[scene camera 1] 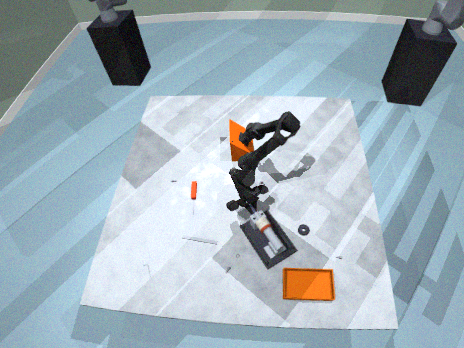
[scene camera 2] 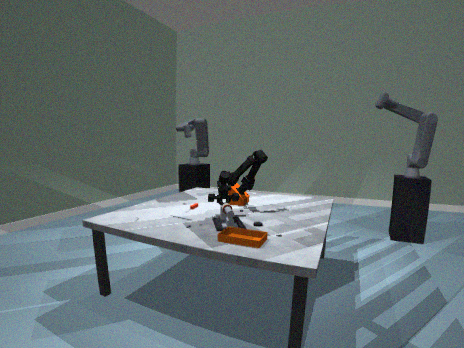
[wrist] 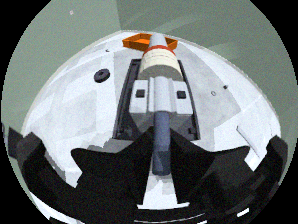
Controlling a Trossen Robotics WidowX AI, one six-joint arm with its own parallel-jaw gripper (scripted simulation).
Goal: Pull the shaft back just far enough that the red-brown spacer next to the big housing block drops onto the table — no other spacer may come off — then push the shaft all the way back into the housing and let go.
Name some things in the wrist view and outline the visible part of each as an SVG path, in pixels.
My gripper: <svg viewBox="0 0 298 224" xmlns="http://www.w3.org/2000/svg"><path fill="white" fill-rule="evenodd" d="M49 217L49 221L51 221L52 224L67 224L67 222L56 220L56 218L53 218L52 216ZM17 141L17 165L31 193L56 212L84 224L198 224L205 220L205 224L249 224L277 192L289 155L289 145L283 143L282 137L275 135L269 139L269 144L266 145L267 153L253 172L245 161L250 152L249 145L209 152L170 128L170 173L176 190L174 194L177 204L189 206L140 209L137 205L144 205L153 155L153 125L137 137L136 141L117 153L85 148L72 149L74 164L82 172L80 179L76 181L76 188L65 183L57 175L55 168L52 168L44 156L47 149L44 141L33 131L24 136L24 139Z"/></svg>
A shaft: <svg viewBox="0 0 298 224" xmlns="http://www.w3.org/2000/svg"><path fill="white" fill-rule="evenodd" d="M157 112L153 115L152 173L157 176L170 175L170 169L172 169L170 168L172 153L170 153L169 113Z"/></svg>
